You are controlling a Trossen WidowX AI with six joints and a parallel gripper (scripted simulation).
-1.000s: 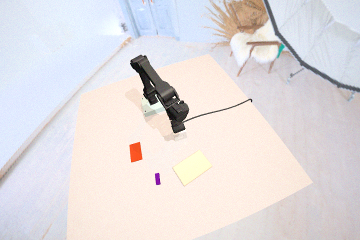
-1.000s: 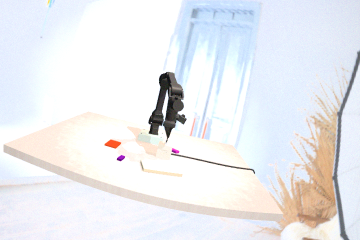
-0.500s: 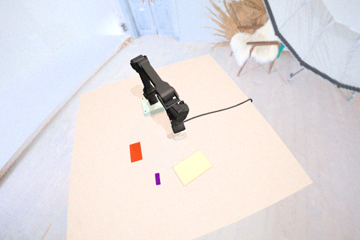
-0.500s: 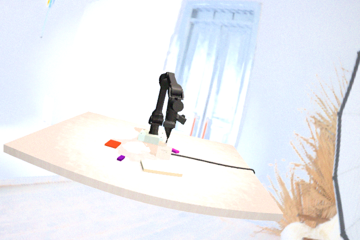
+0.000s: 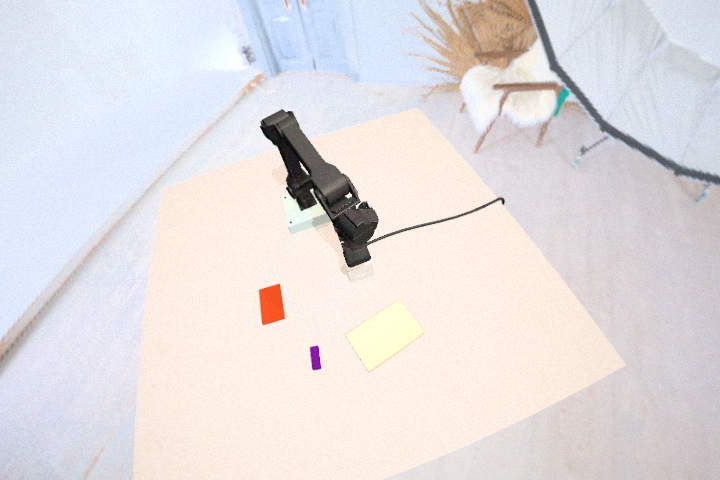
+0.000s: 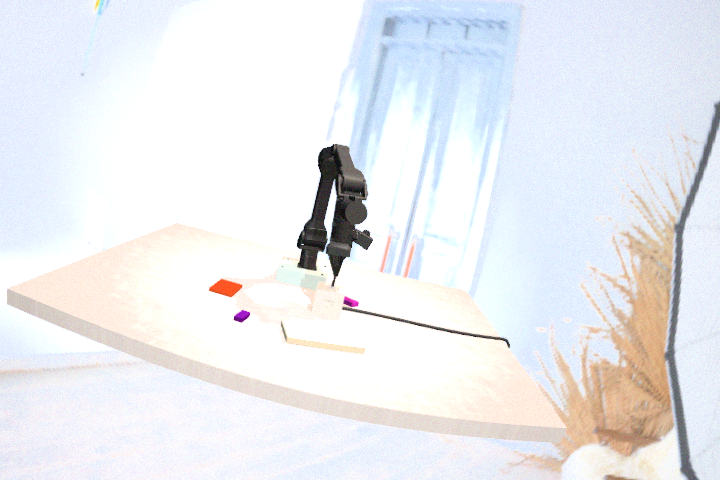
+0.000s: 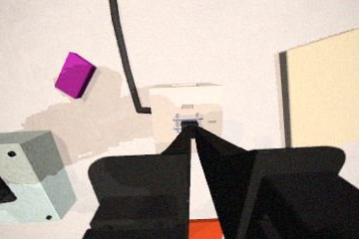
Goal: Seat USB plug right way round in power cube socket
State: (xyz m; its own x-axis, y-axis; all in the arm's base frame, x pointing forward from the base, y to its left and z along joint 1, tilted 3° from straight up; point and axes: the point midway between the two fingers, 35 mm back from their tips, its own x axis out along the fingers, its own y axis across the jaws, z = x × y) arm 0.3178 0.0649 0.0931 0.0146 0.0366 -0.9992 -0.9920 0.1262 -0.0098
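Right now my gripper tip is 20 mm above the silver USB plug. Also, from my gripper tip: orange card: 20 mm behind, 290 mm to the right, 100 mm below; cream pad: 220 mm ahead, 30 mm to the right, 100 mm below; purple block: 150 mm behind, 70 mm to the left, 100 mm below.
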